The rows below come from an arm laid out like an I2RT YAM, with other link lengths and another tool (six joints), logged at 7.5 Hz.
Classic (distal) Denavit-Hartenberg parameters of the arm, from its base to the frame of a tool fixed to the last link. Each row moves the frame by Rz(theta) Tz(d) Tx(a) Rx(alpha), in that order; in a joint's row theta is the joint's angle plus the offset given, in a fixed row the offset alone. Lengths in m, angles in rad.
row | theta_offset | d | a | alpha
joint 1 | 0 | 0.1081 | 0.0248 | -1.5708
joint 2 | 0 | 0 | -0.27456 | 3.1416
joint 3 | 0.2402 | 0 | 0.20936 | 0
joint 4 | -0.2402 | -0.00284 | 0.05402 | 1.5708
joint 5 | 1.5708 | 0.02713 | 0 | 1.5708
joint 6 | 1.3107 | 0.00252 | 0.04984 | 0.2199
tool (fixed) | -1.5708 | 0.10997 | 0 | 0
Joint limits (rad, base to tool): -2.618..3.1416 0..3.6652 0..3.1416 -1.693..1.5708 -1.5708..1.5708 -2.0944..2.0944
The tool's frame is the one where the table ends.
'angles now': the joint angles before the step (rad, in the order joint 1, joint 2, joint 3, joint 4, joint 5, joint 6). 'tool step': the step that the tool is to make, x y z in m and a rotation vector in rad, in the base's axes. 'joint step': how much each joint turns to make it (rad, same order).
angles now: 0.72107, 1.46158, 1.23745, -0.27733, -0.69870, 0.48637
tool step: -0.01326, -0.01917, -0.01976, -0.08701, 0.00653, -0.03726
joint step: 0.00966, -0.05314, -0.09263, -0.04483, 0.07157, -0.03516
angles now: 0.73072, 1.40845, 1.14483, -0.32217, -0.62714, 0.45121
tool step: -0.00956, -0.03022, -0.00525, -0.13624, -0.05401, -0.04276
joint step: 0.00078, -0.06808, -0.02046, -0.15255, 0.11698, -0.10020
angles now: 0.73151, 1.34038, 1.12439, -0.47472, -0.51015, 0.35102
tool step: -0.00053, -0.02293, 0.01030, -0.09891, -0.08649, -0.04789
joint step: -0.00020, -0.05148, 0.03721, -0.12360, 0.12174, -0.07630
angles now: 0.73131, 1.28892, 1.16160, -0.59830, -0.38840, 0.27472
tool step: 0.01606, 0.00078, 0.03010, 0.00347, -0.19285, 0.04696
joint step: 0.00455, -0.01584, 0.09278, -0.01076, 0.04620, -0.13395
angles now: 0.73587, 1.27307, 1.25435, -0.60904, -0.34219, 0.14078
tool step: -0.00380, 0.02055, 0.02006, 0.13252, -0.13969, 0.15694
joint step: 0.03441, -0.04876, -0.02513, 0.14302, -0.10538, -0.06761
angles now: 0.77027, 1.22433, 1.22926, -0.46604, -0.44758, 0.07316
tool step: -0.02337, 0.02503, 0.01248, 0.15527, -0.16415, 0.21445
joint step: 0.09687, -0.08261, -0.11615, 0.22911, -0.10520, -0.06230
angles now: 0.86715, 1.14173, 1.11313, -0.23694, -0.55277, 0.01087
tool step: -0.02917, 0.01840, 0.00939, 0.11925, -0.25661, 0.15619
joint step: 0.17087, -0.08404, -0.13666, 0.21896, 0.03867, -0.15651
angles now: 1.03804, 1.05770, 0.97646, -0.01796, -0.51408, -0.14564
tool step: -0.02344, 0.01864, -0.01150, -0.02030, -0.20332, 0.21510
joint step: 0.09094, 0.02643, -0.05646, 0.03131, -0.10048, -0.24021
